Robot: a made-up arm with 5 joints. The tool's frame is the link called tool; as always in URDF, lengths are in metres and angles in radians.
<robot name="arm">
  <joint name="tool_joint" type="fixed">
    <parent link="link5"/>
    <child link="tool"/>
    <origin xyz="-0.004 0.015 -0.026" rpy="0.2 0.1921 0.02"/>
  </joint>
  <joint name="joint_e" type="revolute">
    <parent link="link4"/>
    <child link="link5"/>
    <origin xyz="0.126 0.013 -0.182" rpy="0 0 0"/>
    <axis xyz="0 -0.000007 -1"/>
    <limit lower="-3.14" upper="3.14" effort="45" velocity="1.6"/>
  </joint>
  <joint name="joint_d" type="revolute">
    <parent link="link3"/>
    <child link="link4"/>
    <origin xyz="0.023 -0.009 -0.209" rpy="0 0 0"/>
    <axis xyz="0 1 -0.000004"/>
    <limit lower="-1.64" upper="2.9" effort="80" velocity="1"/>
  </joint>
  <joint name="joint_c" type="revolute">
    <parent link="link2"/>
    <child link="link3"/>
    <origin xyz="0.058 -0.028 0.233" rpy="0 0 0"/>
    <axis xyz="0 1 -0.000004"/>
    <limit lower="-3.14" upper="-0.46" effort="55" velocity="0.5"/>
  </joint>
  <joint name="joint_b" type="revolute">
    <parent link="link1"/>
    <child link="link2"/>
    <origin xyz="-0.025 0.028 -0.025" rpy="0 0 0"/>
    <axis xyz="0 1 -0.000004"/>
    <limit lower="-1.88" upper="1.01" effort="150" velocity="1.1"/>
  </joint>
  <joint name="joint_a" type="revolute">
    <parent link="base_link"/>
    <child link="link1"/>
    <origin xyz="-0.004 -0.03 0.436" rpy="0 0 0"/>
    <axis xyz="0 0 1"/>
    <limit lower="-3.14" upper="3.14" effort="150" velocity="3.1"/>
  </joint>
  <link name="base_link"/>
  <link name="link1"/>
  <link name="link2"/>
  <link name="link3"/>
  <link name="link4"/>
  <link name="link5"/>
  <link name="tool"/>
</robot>
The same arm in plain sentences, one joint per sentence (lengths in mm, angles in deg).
The arm has five revolute joints in a row. What follows holds with every joint at zero, and every direction is one of the base frame's. The first joint lies 4.0 mm along -x and 30.0 mm along -y and 436.0 mm along +z from the base frame's origin and turns about +z, from -179.91 to 179.91 deg. The second joint lies 25.0 mm along -x and 28.0 mm along +y and 25.0 mm along -z from the first joint and turns about +y, from -107.72 to 57.87 deg. The third joint lies 58.0 mm along +x and 28.0 mm along -y and 233.0 mm along +z from the second joint and turns about +y, from -179.91 to -26.36 deg. The fourth joint lies 23.0 mm along +x and 9.0 mm along -y and 209.0 mm along -z from the third joint and turns about +y, from -93.97 to 166.16 deg. The fifth joint lies 126.0 mm along +x and 13.0 mm along +y and 182.0 mm along -z from the fourth joint and turns about -z, from -179.91 to 179.91 deg. The tool frame, which is the frame that the pose is given for, lies 4.0 mm along -x and 15.0 mm along +y and 26.0 mm along -z from the fifth joint; its axes are the base frame's turned by roll 11.46, pitch 11.01 and yaw 1.15 deg (as in URDF: about the fixed x, then y, then z).
